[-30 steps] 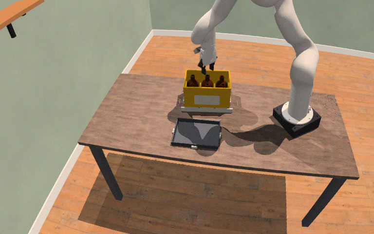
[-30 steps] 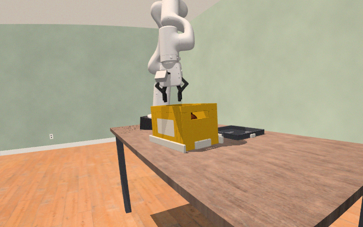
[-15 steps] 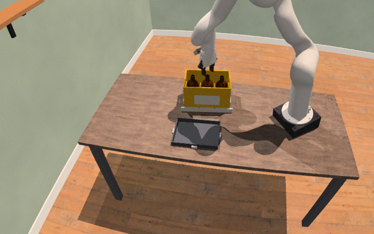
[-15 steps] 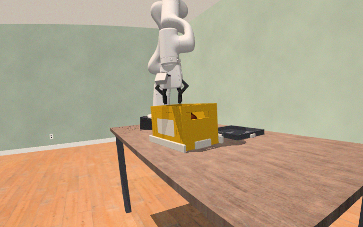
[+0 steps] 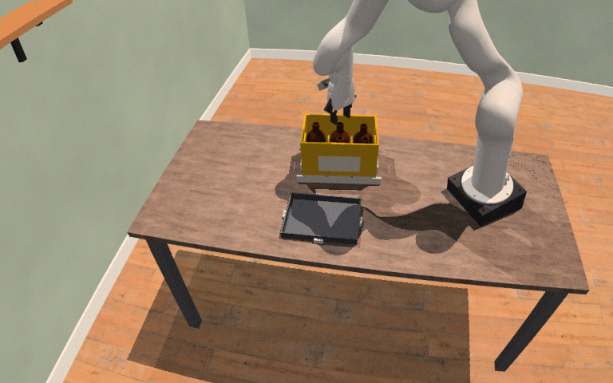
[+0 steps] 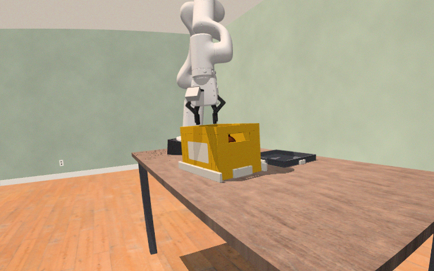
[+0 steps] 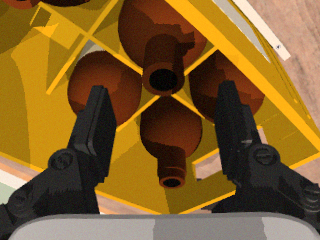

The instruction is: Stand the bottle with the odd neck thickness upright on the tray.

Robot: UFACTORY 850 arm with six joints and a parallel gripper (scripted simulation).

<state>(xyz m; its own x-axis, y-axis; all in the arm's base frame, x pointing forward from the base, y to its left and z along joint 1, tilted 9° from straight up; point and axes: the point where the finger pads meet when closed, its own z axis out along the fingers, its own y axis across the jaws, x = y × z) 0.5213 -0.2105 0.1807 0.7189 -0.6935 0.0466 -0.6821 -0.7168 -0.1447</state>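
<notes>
Now: the yellow crate 12 cm below my hand and 5 cm to the left of it. From my hand the other things lie so: dark tray (33 cm to the left, 19 cm below, 4 cm ahead).
</notes>
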